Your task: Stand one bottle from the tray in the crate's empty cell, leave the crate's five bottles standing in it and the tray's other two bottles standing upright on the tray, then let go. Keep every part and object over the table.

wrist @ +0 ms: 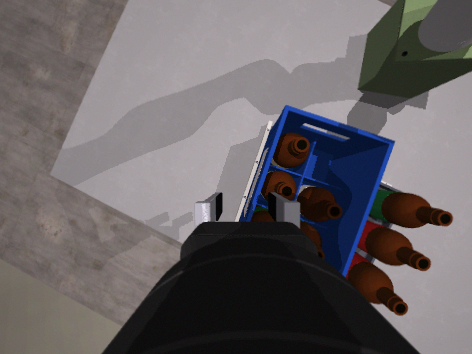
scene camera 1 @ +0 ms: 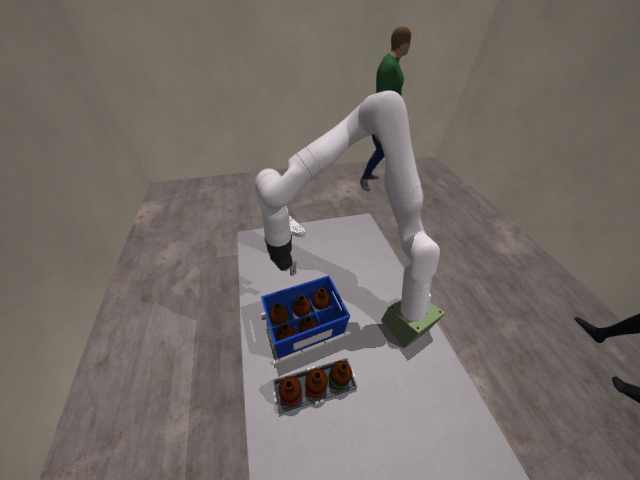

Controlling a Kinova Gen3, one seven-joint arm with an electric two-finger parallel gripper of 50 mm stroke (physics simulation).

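Pixels of known places: gripper, between the fingertips: [wrist: 245,202] [scene camera 1: 288,269]; arm's base, origin of its link: [wrist: 450,27] [scene camera 1: 412,311].
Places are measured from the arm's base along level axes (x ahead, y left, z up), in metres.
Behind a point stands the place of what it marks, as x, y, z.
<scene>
The blue crate [scene camera 1: 338,329] {0.287, -0.044, -0.047} [wrist: 372,150] {0.265, -0.051, 0.007} holds five upright brown bottles. Its empty cell [scene camera 1: 333,314] {0.265, -0.133, -0.115} [wrist: 331,172] {0.306, -0.049, -0.107} is at the front right in the scene view, nearest the robot base in the front row. The grey tray [scene camera 1: 354,381] {0.288, 0.128, -0.110} stands in front of the crate. On it stand three upright brown bottles: two with red bands [scene camera 1: 290,391] {0.509, 0.106, 0.003} [scene camera 1: 316,383] {0.428, 0.110, 0.000} [wrist: 389,245] {0.416, 0.069, -0.018} [wrist: 371,282] {0.498, 0.066, -0.018} and one with a green band [scene camera 1: 340,374] {0.346, 0.108, -0.011} [wrist: 407,209] {0.337, 0.073, -0.018}, at the base end. My gripper [scene camera 1: 288,269] {0.421, -0.240, 0.133} [wrist: 245,202] {0.421, -0.240, 0.133} is open and empty, above and behind the crate's far side. It hides part of the crate in the wrist view.
The green robot base [scene camera 1: 403,330] {0.052, 0.041, -0.045} [wrist: 385,65] {0.063, -0.057, -0.050} stands right of the crate on the pale table [scene camera 1: 403,413] {0.164, 0.272, -0.135} [wrist: 170,60] {0.176, -0.555, -0.135}. A white rail [scene camera 1: 310,349] {0.402, -0.026, -0.110} [wrist: 257,167] {0.363, -0.225, -0.117} runs along the crate's foot. A white object [scene camera 1: 296,227] lies behind the wrist. People are on the floor beyond the table.
</scene>
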